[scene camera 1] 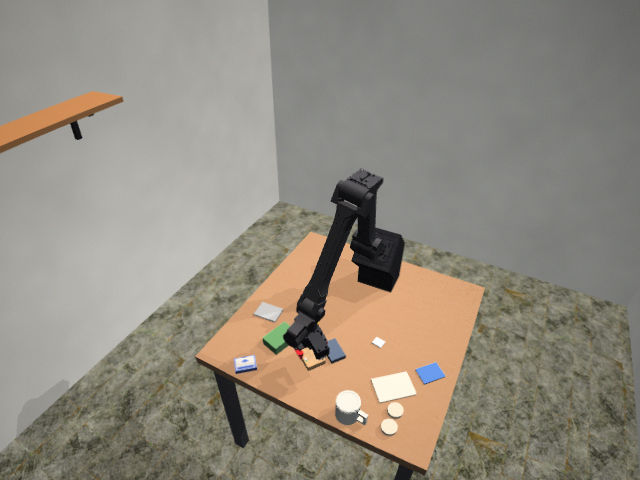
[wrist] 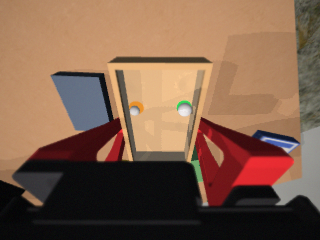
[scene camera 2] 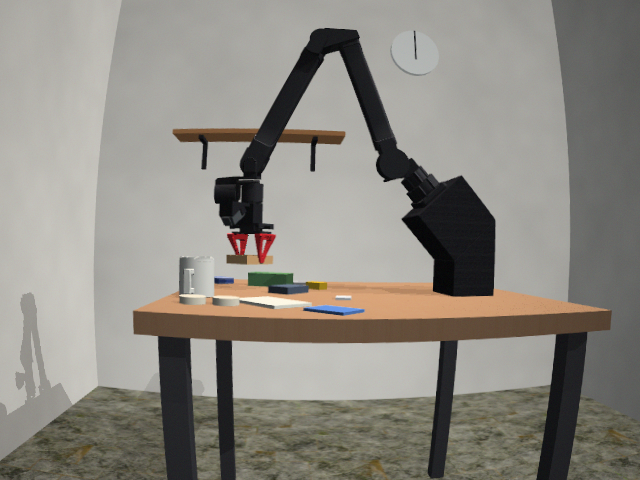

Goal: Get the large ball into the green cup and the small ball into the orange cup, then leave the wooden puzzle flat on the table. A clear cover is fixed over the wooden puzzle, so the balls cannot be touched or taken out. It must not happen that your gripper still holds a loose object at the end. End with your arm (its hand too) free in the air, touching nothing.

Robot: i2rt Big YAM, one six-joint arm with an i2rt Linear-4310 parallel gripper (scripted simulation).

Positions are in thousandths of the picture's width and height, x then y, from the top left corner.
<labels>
white mug: scene camera 1 543,853; scene camera 2 315,589; not seen in the wrist view (out of frame)
</labels>
